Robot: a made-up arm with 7 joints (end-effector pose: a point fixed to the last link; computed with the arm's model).
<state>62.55 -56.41 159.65 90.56 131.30 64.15 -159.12</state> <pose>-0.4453 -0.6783 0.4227 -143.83 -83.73 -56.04</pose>
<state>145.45 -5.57 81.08 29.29 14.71 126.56 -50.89</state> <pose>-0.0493 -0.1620 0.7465 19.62 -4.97 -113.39</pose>
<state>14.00 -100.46 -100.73 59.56 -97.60 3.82 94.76</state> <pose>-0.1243 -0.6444 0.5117 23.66 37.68 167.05</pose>
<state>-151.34 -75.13 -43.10 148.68 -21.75 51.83 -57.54</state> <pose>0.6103 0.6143 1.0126 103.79 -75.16 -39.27</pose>
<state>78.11 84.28 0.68 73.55 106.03 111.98 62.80</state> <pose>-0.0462 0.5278 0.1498 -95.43 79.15 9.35</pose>
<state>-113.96 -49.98 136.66 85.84 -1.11 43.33 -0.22</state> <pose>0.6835 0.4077 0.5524 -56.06 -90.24 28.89</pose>
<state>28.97 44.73 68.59 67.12 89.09 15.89 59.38</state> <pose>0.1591 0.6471 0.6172 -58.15 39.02 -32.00</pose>
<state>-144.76 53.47 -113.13 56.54 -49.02 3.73 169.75</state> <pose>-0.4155 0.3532 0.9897 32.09 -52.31 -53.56</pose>
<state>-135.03 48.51 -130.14 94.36 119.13 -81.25 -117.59</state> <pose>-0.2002 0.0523 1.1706 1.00 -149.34 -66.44</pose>
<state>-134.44 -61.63 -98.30 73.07 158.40 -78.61 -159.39</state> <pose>0.0005 0.4287 0.6502 19.95 -38.66 89.88</pose>
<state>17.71 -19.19 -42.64 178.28 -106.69 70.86 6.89</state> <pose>-0.3355 -0.2273 1.4779 122.59 25.87 54.76</pose>
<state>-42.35 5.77 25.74 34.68 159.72 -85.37 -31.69</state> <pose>0.1782 -0.1405 0.7913 148.92 -41.38 70.11</pose>
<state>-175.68 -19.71 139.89 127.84 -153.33 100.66 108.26</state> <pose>0.5361 -0.2047 1.4061 61.11 44.25 3.65</pose>
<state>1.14 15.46 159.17 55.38 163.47 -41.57 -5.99</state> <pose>-0.2363 0.1675 0.8490 -41.23 -32.52 -12.93</pose>
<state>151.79 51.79 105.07 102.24 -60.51 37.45 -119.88</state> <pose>-0.6598 -0.2886 1.0782 -96.70 -27.32 40.54</pose>
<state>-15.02 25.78 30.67 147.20 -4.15 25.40 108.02</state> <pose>0.6857 -0.0969 1.3709 20.54 -22.74 -136.59</pose>
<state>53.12 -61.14 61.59 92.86 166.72 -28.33 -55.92</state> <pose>-0.4821 0.0542 1.0350 60.83 -45.21 -41.47</pose>
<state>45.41 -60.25 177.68 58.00 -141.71 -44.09 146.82</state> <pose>-0.1806 -0.3996 0.3606 -40.67 31.71 -141.85</pose>
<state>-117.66 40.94 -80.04 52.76 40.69 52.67 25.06</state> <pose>-0.5233 0.0497 0.6711 28.48 -92.96 73.35</pose>
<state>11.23 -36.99 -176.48 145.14 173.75 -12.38 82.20</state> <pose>-0.7923 -0.2001 0.9643 -124.67 30.06 19.03</pose>
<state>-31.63 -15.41 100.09 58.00 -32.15 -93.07 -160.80</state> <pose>0.0329 0.4556 1.0789 17.57 44.05 -16.95</pose>
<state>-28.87 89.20 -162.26 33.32 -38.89 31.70 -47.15</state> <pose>0.0507 -0.1494 1.0154 -96.73 91.18 -5.24</pose>
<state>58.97 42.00 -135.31 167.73 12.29 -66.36 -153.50</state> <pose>0.1996 0.5026 1.2485 57.60 -50.80 -37.04</pose>
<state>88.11 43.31 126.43 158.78 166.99 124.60 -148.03</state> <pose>0.0840 0.5247 1.2619 -10.47 56.37 -146.14</pose>
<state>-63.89 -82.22 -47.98 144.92 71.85 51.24 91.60</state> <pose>-0.6143 0.6589 0.9548 -88.72 107.86 86.44</pose>
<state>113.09 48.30 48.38 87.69 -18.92 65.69 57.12</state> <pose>-0.6068 0.4021 0.5659 4.77 -72.26 88.15</pose>
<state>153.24 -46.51 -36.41 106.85 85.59 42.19 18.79</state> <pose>0.3466 0.2009 1.3927 65.38 39.17 -5.09</pose>
